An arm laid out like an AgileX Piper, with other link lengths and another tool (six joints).
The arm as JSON. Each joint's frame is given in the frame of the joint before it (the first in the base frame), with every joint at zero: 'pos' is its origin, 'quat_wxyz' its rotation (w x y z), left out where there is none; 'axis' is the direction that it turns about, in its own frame. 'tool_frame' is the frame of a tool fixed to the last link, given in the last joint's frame.
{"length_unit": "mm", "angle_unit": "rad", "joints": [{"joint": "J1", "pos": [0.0, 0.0, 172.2], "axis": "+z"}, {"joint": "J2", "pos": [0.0, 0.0, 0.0], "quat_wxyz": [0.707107, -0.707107, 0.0, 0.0], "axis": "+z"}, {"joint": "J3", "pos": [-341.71, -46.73, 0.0], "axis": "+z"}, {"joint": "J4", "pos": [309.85, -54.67, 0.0], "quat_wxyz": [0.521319, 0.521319, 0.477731, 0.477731], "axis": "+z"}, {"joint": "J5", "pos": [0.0, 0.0, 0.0], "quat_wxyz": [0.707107, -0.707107, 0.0, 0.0], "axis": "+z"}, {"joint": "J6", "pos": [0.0, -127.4, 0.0], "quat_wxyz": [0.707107, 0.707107, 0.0, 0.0], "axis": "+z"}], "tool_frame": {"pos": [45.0, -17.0, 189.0], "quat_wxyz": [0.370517, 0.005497, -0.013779, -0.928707]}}
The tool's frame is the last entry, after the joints.
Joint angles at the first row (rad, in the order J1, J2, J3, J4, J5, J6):
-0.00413 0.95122 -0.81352 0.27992 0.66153 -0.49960
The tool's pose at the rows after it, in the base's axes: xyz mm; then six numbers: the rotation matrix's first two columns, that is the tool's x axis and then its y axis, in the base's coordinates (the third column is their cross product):
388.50 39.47 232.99 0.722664 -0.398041 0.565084 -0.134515 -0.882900 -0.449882
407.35 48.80 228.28 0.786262 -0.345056 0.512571 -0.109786 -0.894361 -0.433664
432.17 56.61 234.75 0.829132 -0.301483 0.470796 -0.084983 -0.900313 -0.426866
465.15 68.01 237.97 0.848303 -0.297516 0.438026 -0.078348 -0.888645 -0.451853
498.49 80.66 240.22 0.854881 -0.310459 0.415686 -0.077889 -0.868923 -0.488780
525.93 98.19 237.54 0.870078 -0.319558 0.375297 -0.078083 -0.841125 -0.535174
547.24 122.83 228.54 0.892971 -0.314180 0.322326 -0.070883 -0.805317 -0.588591
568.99 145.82 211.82 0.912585 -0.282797 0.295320 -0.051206 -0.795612 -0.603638
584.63 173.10 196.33 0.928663 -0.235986 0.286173 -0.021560 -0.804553 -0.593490
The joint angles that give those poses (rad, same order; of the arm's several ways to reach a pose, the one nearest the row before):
-0.00415 1.08785 -0.88086 0.34940 0.71948 -0.60918
-0.00415 1.21186 -0.99504 0.37124 0.80125 -0.66188
-0.00413 1.33432 -1.14359 0.38042 0.89345 -0.68815
-0.00414 1.45652 -1.27780 0.41370 0.93995 -0.69654
-0.00414 1.56369 -1.39549 0.45593 0.96374 -0.69654
-0.00413 1.67006 -1.50929 0.51226 1.00283 -0.69862
0.00074 1.77496 -1.60818 0.58576 1.04553 -0.71371
0.02820 1.88023 -1.70433 0.60852 1.06586 -0.72011
0.07941 1.96871 -1.79857 0.58922 1.07925 -0.70260

